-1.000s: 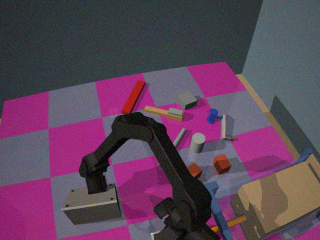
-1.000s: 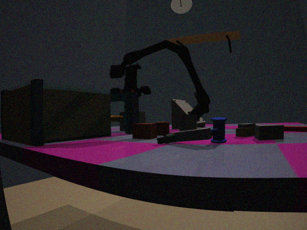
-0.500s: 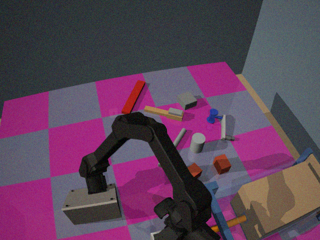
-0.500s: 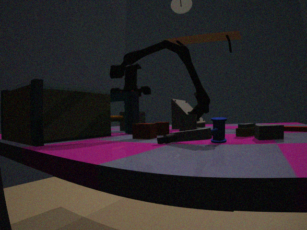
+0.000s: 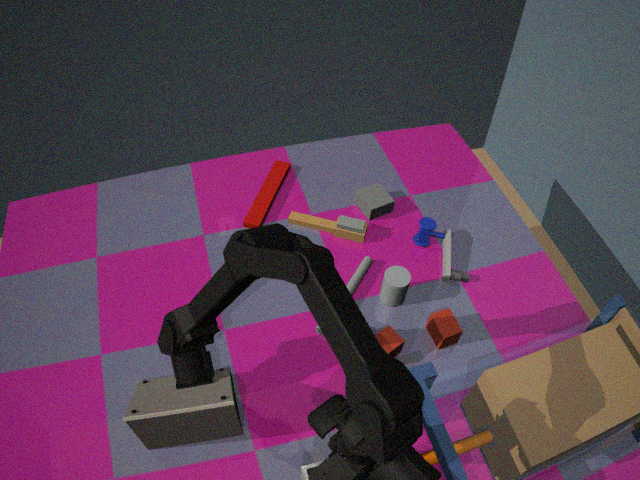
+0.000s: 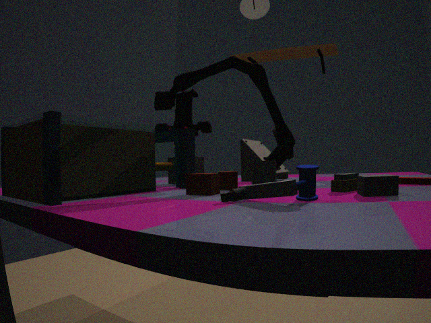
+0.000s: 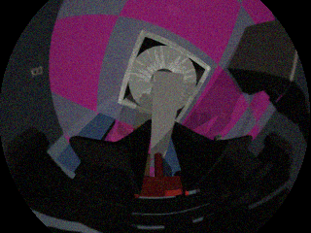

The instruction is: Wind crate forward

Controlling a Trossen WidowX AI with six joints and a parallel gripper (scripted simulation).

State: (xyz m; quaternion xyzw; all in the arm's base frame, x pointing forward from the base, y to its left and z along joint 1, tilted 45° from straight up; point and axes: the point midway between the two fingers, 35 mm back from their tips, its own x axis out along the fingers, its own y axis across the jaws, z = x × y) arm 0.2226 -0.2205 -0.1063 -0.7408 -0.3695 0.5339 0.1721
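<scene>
Now: gripper tip 5 cm short of the red knob, 2 cm to the right of it and 5 cm below it. Also, from my gripper tip: winch handle with red hub (1 cm ahead, 1 cm to the left, 2 cm above); winch (6 cm behind, 3 cm to the right, 7 cm below); blue steel frame (11 cm ahead, 2 cm to the right, 1 cm above).
</scene>
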